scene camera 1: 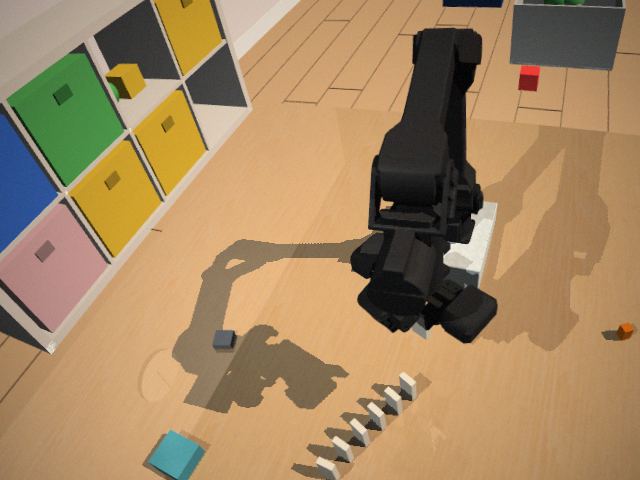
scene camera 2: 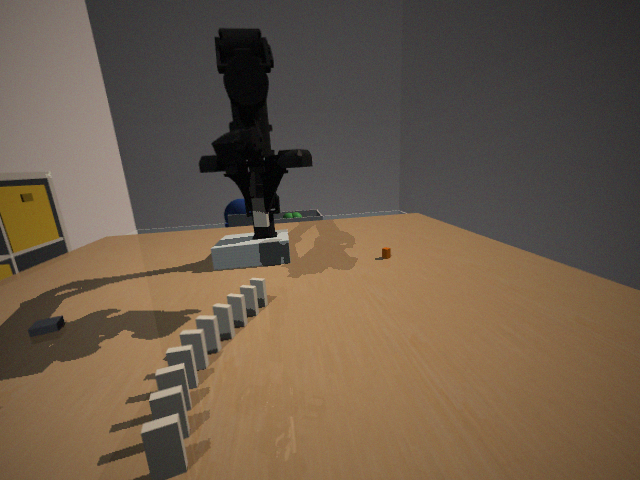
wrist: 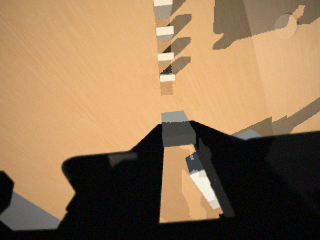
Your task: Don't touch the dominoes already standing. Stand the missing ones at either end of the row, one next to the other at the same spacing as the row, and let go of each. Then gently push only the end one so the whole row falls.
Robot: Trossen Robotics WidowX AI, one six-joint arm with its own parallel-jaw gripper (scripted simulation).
Path:
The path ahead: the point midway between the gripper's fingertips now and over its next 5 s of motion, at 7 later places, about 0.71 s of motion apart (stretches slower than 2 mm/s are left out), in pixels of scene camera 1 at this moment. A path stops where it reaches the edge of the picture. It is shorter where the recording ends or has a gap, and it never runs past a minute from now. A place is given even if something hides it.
My gripper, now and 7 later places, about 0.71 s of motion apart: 421, 322; 421, 358; 424, 369; 422, 326; 436, 330; 439, 355; 430, 367; 416, 363

